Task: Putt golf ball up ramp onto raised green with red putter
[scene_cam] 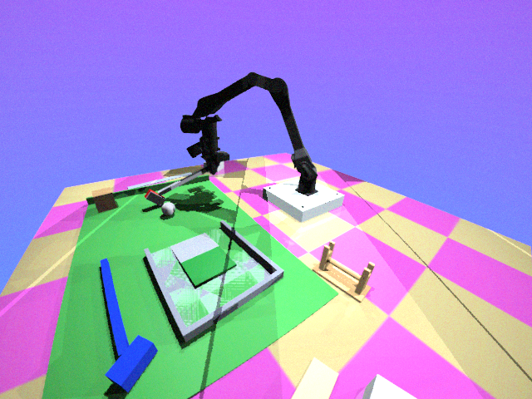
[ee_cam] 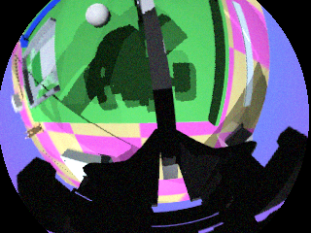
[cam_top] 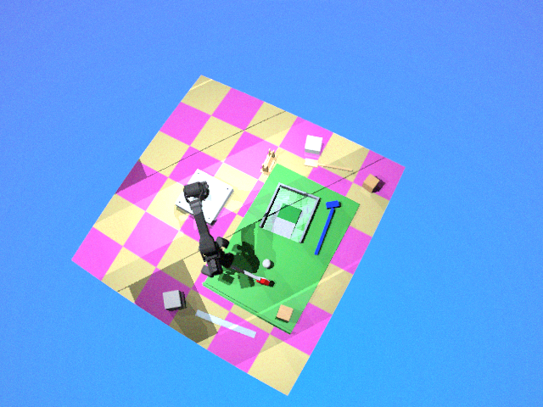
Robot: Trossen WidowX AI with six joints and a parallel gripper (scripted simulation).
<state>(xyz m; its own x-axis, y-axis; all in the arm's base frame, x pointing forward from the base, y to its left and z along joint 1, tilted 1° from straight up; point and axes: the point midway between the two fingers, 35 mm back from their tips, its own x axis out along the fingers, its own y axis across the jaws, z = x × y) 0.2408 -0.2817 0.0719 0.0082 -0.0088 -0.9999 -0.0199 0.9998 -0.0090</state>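
The red putter is 12 cm ahead of my gripper tip and 1 cm to the left of it. From my gripper tip the other things lie so: blue putter 39 cm ahead, 38 cm to the left, 6 cm below; white golf ball 21 cm ahead, 9 cm to the left, 5 cm below; white strip 25 cm to the right, 15 cm ahead, 7 cm below.
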